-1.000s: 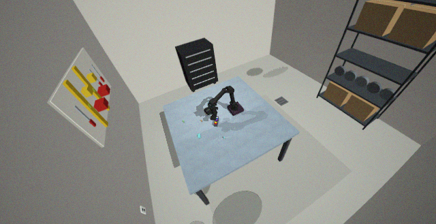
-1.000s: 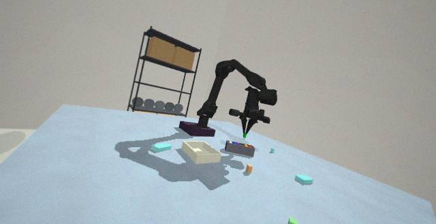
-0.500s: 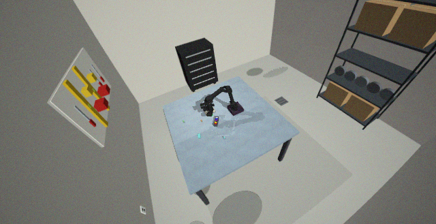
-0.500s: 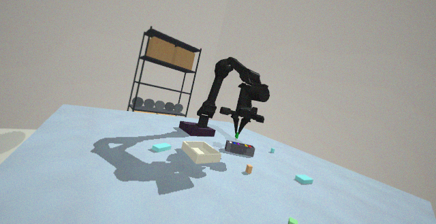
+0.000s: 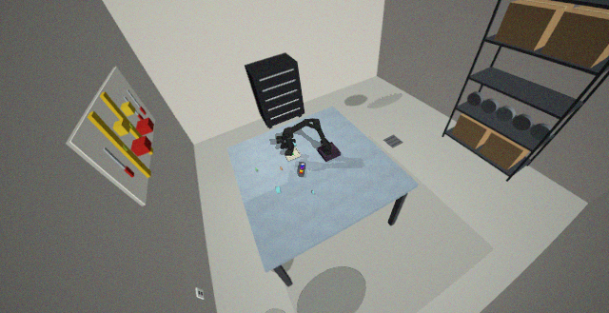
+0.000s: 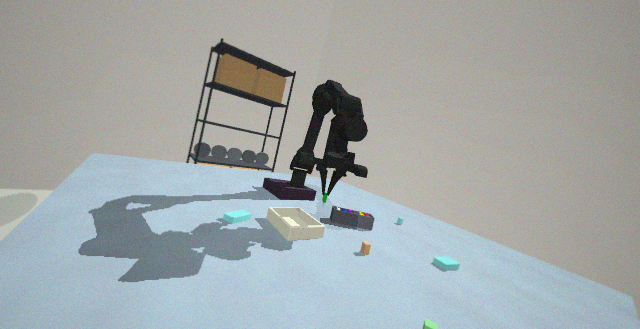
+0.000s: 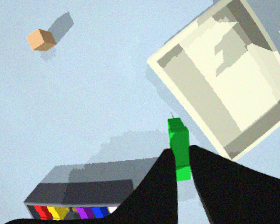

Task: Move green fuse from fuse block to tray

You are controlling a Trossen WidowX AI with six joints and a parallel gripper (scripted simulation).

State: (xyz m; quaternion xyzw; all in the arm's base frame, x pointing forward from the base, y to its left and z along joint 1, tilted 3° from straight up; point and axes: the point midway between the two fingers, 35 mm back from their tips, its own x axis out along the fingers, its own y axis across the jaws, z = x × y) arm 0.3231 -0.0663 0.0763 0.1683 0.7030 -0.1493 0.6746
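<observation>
Now: the cream tray 9 cm below my gripper tip, 7 cm to the right of it and 1 cm behind it. Round my gripper tip: green fuse: 1 cm below; then white fuse: 10 cm to the left, 7 cm below, 6 cm behind; then blue fuse: 12 cm to the left, 7 cm below, 6 cm behind.
</observation>
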